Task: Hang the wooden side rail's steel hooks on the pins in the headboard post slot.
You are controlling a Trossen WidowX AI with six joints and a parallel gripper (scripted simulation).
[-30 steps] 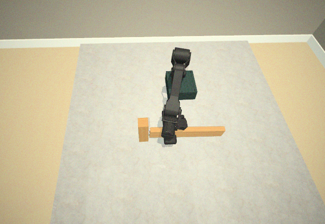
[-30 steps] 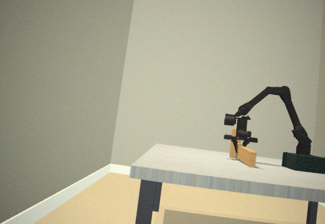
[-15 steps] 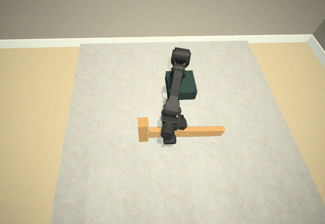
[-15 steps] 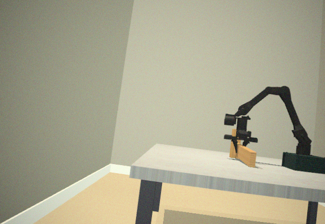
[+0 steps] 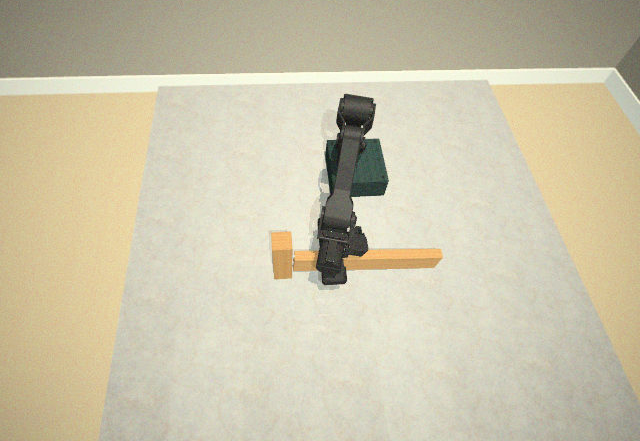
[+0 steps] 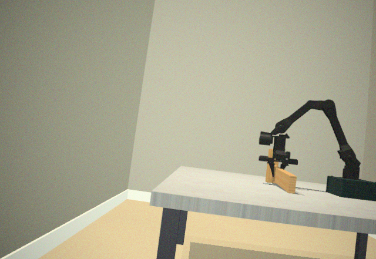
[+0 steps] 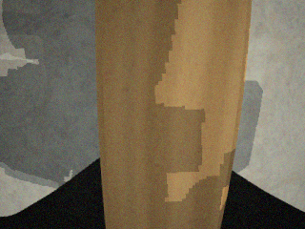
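My gripper tip is now 13 cm to the left of the headboard post, 4 cm below it and 2 cm short of it.
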